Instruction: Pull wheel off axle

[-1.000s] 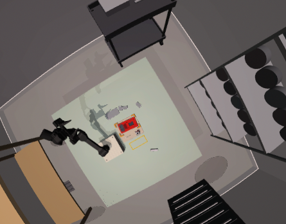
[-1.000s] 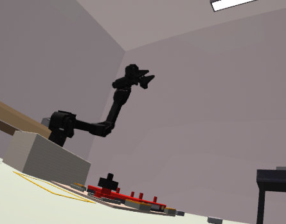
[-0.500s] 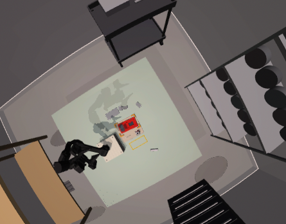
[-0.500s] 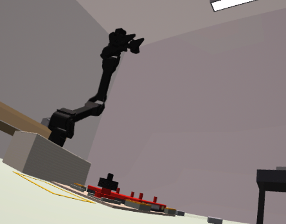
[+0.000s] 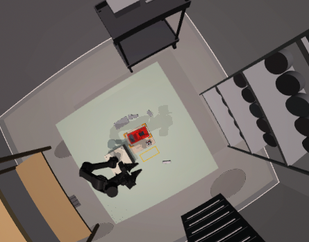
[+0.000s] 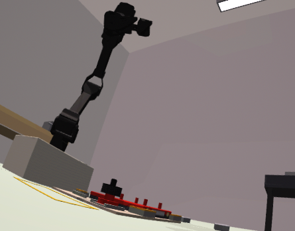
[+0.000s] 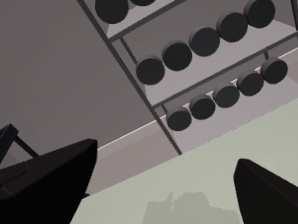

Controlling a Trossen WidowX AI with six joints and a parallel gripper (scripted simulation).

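The wheel lies 5 cm ahead of my gripper tip, 2 cm to the left of it and 50 cm below it. Round my gripper tip: axle: 5 cm ahead, 2 cm to the left, 51 cm below.
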